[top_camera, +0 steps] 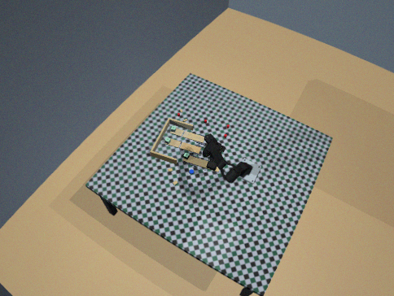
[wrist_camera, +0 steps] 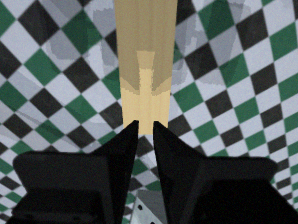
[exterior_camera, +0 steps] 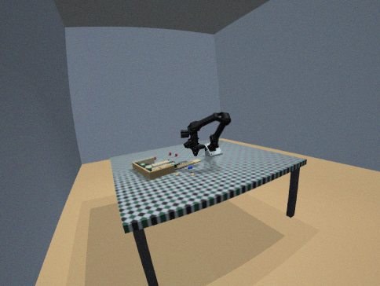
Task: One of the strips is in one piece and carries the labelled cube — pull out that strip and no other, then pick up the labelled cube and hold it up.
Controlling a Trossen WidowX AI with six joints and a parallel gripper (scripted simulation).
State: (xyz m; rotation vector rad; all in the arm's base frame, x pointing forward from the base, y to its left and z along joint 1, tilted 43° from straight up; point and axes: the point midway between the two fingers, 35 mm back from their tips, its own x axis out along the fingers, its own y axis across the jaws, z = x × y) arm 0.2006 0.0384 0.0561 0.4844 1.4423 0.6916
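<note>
Right now my gripper tip is 110 mm short of the blue disc, 110 mm to the right of it and 40 mm above it.
</note>
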